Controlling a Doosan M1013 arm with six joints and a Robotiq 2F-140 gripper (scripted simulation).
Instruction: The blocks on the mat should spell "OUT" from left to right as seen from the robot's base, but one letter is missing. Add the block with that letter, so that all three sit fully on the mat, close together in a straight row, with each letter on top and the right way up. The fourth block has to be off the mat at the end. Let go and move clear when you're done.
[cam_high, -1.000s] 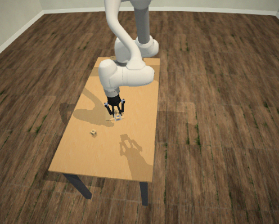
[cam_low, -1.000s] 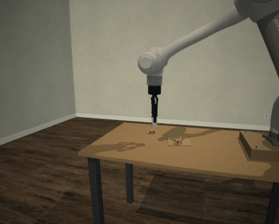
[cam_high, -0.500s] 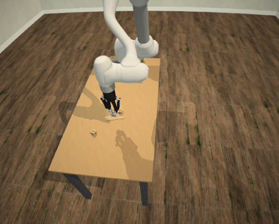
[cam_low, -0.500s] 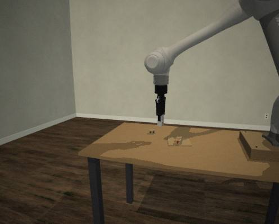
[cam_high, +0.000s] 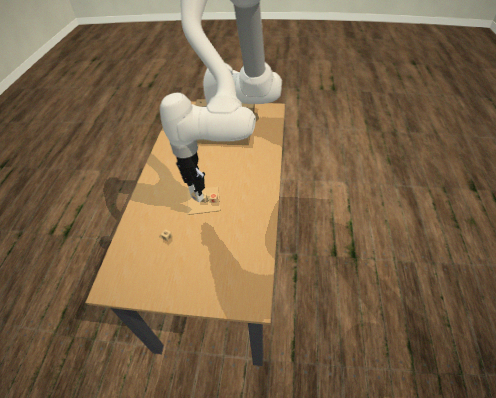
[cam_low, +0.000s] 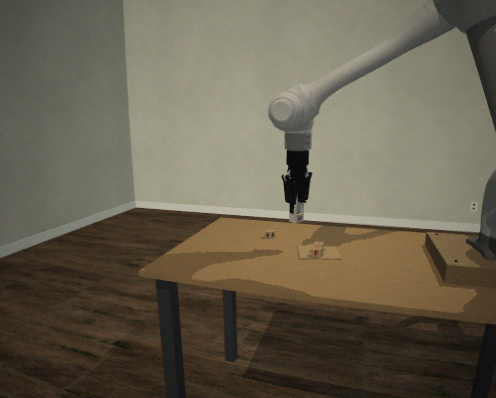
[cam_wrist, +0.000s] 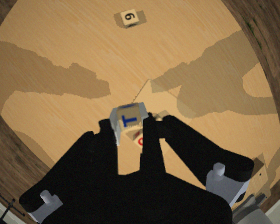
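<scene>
The tan mat lies 80 mm behind my hand and 140 mm below it.
</scene>
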